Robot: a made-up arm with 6 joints.
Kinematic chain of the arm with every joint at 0, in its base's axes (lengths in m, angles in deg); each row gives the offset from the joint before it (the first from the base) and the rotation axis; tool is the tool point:
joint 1: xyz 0 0 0.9 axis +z
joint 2: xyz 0.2 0 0 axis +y
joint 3: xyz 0 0 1.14 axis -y
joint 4: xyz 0 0 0.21 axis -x
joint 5: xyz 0.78 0 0 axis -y
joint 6: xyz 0.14 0 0 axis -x
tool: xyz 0 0 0
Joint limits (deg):
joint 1: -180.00..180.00
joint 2: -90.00..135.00
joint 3: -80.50..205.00
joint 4: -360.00..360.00
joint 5: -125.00..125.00
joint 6: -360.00..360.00
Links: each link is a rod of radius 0.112 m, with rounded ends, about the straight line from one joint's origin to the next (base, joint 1, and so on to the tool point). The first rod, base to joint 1, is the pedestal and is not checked.
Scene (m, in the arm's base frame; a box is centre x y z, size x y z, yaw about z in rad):
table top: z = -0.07
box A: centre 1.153 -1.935 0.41 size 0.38 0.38 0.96 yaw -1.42
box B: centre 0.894 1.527 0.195 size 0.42 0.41 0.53 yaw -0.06
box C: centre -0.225 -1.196 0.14 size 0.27 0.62 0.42 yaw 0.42
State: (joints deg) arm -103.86 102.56 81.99 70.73 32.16 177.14
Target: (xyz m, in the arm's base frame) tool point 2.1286 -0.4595 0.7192
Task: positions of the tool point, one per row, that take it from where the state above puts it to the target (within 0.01 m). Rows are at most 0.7 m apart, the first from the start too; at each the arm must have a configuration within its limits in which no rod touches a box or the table.
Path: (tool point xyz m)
1: -0.0149 -2.2311 1.0789
2: 0.4061 -2.0396 1.5720
3: 0.7023 -1.6608 1.9900
4: 0.8173 -1.1817 2.3003
5: 1.2486 -1.2319 1.9955
6: 1.6577 -1.1105 1.6151
7: 1.9704 -0.8363 1.1810
8: 2.1286 -0.4593 0.7193

